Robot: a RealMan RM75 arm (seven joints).
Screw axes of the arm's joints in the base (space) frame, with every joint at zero. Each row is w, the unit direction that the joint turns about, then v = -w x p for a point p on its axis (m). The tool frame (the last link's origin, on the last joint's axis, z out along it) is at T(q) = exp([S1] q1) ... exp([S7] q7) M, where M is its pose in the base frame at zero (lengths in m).
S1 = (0, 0, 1, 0, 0, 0)
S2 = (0, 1, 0, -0.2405, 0, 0)
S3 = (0, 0, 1, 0, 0, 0)
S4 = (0, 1, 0, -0.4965, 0, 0)
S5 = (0, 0, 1, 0, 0, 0)
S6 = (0, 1, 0, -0.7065, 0, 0)
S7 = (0, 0, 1, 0, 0, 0)
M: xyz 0 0 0.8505 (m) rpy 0 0 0 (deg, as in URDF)
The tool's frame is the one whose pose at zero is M.
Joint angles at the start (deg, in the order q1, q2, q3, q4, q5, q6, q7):
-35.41 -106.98 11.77 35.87 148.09 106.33 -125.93
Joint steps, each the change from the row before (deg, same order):
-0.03 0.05 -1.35 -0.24 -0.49 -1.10 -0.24
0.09 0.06 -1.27 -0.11 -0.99 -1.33 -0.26
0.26 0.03 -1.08 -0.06 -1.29 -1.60 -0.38
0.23 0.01 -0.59 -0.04 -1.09 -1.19 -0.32
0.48 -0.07 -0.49 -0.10 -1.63 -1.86 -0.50
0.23 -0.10 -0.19 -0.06 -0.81 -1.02 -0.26
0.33 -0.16 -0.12 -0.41 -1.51 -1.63 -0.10
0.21 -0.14 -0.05 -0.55 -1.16 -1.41 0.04
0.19 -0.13 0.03 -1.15 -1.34 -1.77 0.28
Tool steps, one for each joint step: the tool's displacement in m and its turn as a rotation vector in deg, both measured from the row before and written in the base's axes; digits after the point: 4 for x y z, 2 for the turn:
-0.0011 0.0032 0.0018 2.01 -0.59 0.85
-0.0015 0.0038 0.0029 2.54 -0.63 0.90
-0.0024 0.0036 0.0032 2.77 -0.59 1.17
-0.0018 0.0025 0.0023 1.98 -0.43 0.87
-0.0034 0.0028 0.0024 2.62 -0.52 1.42
-0.0017 0.0014 0.0007 1.28 -0.25 0.76
-0.0020 0.0024 0.0001 1.94 -0.54 0.86
-0.0015 0.0021 -0.0008 1.43 -0.45 0.66
-0.0016 0.0024 -0.0027 1.43 -0.67 0.68

